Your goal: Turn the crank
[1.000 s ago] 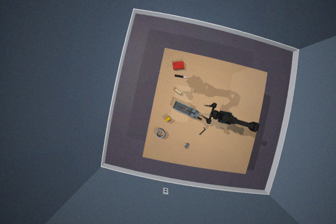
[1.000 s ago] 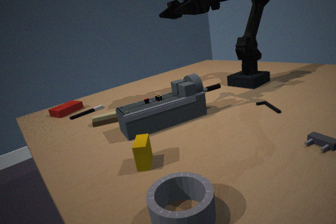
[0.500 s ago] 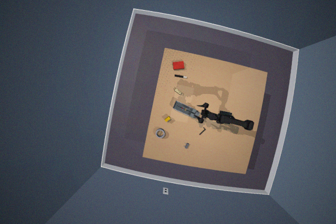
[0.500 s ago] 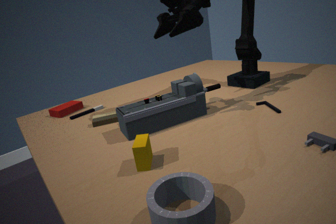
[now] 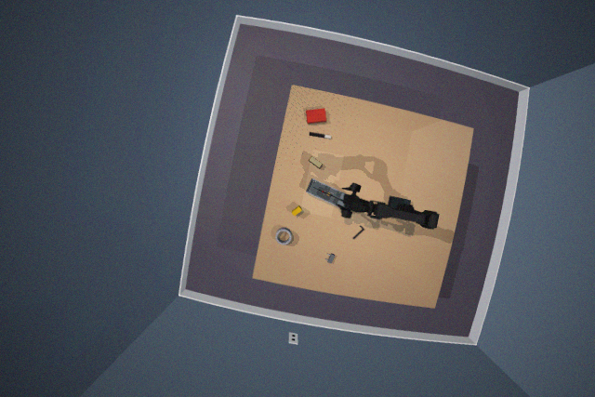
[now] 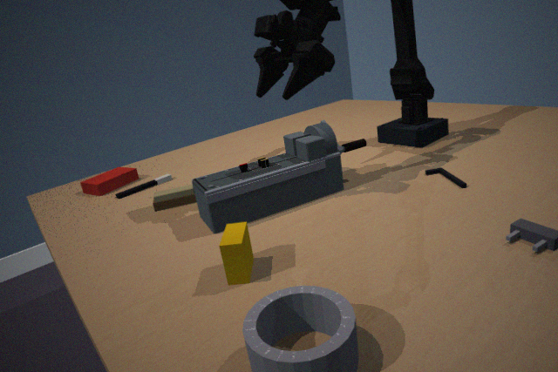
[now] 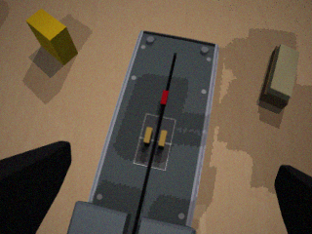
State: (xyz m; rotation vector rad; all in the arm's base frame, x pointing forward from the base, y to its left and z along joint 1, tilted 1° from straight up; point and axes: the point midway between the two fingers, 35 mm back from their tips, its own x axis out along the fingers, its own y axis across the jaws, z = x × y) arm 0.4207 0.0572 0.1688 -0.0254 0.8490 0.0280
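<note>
Now: the black crank handle 140 mm behind my gripper tip, 120 mm below it and 50 mm to the left of it. From my gripper tip the other things lie so: red pointer (110 mm below, 80 mm ahead, 10 mm to the left); yellow block (180 mm to the left, 180 mm ahead, 160 mm below); tan block (180 mm ahead, 170 mm below, 140 mm to the right).
</note>
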